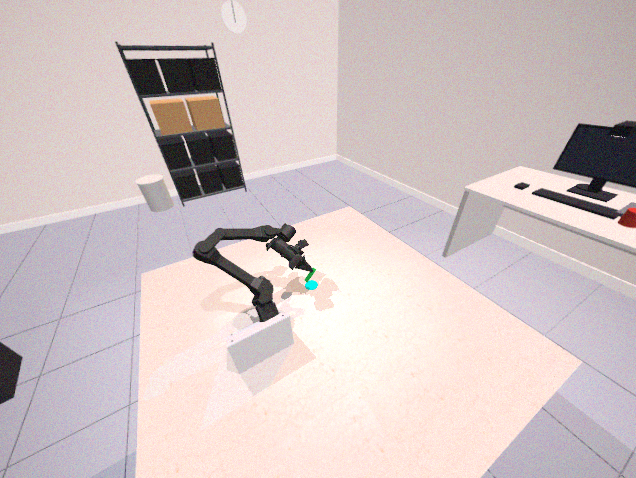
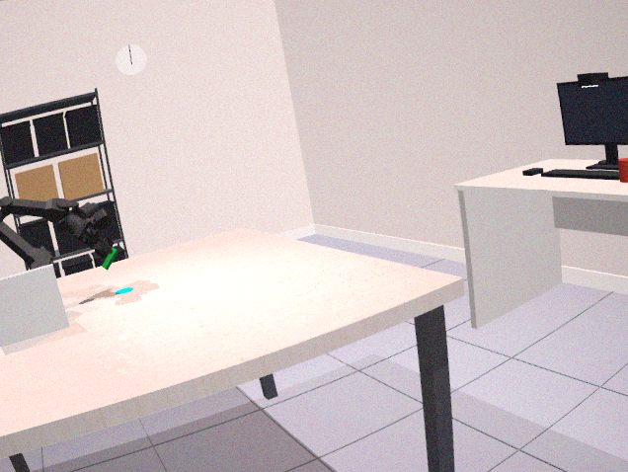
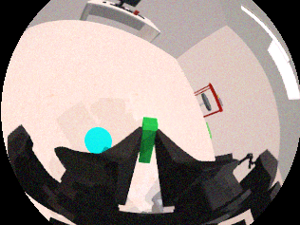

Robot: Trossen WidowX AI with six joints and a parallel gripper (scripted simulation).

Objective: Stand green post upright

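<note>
My gripper tip is now 10 mm short of the cyan circle, 40 mm to the right of it and 130 mm above it. The rest, counted from my gripper tip: green post 10 mm behind, 10 mm below.
</note>
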